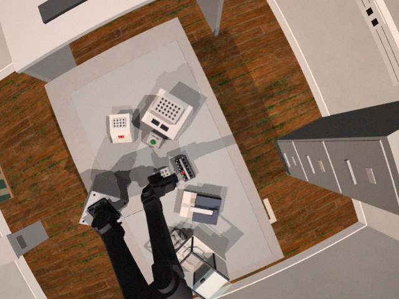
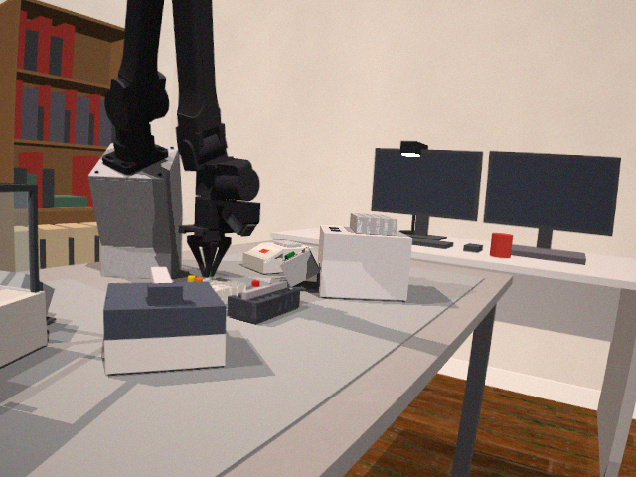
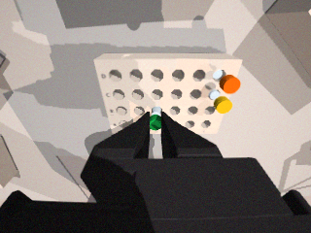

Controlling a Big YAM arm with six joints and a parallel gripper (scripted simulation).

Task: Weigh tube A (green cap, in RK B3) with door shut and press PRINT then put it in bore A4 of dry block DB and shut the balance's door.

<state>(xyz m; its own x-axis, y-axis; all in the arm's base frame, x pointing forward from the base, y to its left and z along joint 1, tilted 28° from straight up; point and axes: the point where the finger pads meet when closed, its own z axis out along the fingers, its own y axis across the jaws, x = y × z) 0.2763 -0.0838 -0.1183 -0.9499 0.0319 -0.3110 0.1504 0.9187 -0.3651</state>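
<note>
The tube rack is 1 cm ahead of my hand, 1 cm to the right of it and 3 cm below it. The rest, counted from my hand: spectrophotometer (10 cm ahead, 23 cm to the right, 2 cm above); black magnet block (14 cm ahead, 1 cm to the right, 3 cm below); white print key (12 cm behind, 30 cm to the right, 2 cm above).
</note>
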